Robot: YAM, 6 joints.
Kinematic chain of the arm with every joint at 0, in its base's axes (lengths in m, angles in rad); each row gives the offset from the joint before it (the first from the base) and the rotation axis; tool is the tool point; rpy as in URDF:
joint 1: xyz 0 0 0.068 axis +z
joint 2: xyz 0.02 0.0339 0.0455 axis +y
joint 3: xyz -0.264 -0.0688 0 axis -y
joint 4: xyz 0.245 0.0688 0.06 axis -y
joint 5: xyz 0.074 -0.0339 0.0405 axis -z
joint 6: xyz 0.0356 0 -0.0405 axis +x
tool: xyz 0 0 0 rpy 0 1.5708 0
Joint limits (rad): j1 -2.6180..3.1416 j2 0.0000..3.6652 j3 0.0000..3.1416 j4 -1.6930..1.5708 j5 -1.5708..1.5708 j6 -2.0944..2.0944
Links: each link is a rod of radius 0.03 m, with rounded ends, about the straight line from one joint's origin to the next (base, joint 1, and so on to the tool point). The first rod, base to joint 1, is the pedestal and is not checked.
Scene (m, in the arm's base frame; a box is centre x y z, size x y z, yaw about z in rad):
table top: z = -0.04
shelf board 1: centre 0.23 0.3 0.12 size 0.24 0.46 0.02 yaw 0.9
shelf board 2: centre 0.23 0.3 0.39 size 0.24 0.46 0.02 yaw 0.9
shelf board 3: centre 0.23 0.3 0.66 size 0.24 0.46 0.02 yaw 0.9
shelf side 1: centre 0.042 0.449 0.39 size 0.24 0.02 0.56 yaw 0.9
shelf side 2: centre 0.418 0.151 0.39 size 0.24 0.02 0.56 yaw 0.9
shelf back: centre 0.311 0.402 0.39 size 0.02 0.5 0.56 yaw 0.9
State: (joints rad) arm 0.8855 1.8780 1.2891 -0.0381 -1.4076 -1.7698
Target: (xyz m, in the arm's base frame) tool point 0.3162 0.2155 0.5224
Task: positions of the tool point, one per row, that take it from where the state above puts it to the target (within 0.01 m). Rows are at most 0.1 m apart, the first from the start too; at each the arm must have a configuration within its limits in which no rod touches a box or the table.
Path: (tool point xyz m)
1: 0.1851 0.2779 0.2596
2: 0.1410 0.2217 0.2683
3: 0.0981 0.1686 0.2585
4: 0.0596 0.1222 0.2321
5: 0.1075 0.1230 0.3033
6: 0.1467 0.1032 0.3776
7: 0.1688 0.0692 0.4517
8: 0.1696 0.0308 0.5224
9: 0.2293 0.0706 0.5383
10: 0.2814 0.1332 0.5385
11: 0.3162 0.2155 0.5224

